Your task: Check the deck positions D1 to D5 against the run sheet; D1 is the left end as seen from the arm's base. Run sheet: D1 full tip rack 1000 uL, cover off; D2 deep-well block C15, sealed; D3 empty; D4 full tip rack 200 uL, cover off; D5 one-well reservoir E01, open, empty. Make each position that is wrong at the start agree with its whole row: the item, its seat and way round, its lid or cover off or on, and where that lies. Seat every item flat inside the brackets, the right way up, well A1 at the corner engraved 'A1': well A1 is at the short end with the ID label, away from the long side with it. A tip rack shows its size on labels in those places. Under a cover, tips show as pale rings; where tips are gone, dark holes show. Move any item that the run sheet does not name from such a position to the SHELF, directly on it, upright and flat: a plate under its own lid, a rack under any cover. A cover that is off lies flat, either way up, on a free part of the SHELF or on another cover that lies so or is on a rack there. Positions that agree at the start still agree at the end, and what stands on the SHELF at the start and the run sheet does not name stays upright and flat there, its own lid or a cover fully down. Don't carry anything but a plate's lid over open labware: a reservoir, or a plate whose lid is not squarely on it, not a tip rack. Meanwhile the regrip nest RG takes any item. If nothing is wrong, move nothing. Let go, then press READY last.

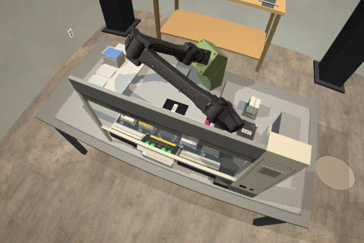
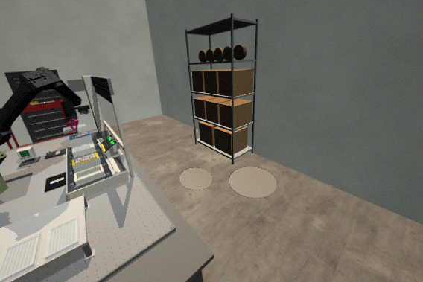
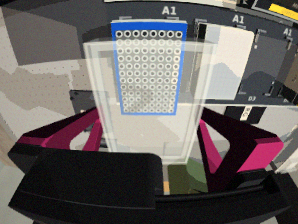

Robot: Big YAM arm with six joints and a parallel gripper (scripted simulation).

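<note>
Now: the blue-labelled rack 2 cm ahead of my hand, 1 cm to the left of it and 9 cm below it. The rest, counted from my hand: yellow-labelled tip rack 1 cm ahead, 36 cm to the right, 11 cm below; then clear tip-rack cover right at my hand; then button box 32 cm behind, 14 cm to the left, 15 cm below.
</note>
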